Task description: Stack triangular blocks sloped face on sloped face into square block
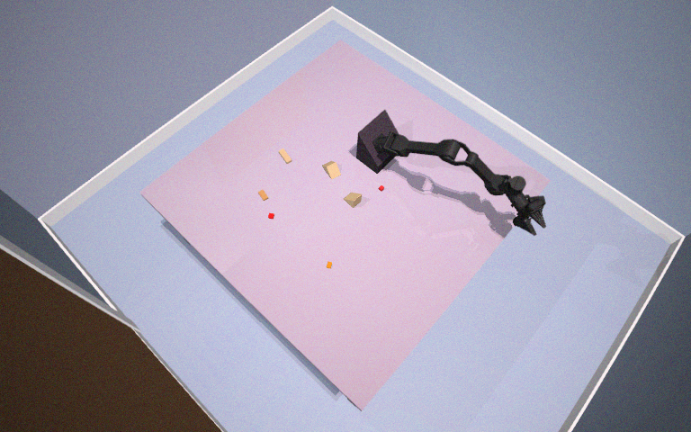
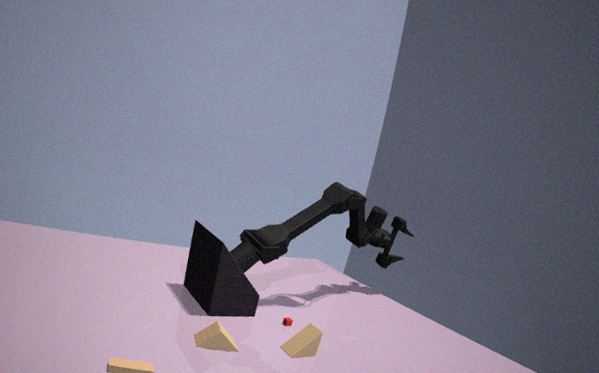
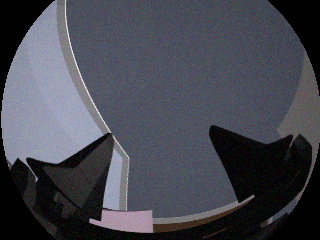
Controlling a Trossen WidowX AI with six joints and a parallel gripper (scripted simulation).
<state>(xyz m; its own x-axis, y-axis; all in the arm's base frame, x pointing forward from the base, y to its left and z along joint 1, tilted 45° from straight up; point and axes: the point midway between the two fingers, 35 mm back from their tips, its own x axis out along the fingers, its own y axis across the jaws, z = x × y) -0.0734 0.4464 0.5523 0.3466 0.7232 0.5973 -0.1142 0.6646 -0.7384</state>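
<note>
Now: the block 850 mm to the right of my gripper tip, 250 mm ahead of it and 160 mm below it. Round my gripper tip: orange cube 590 mm ahead, 550 mm to the right, 180 mm below.
</note>
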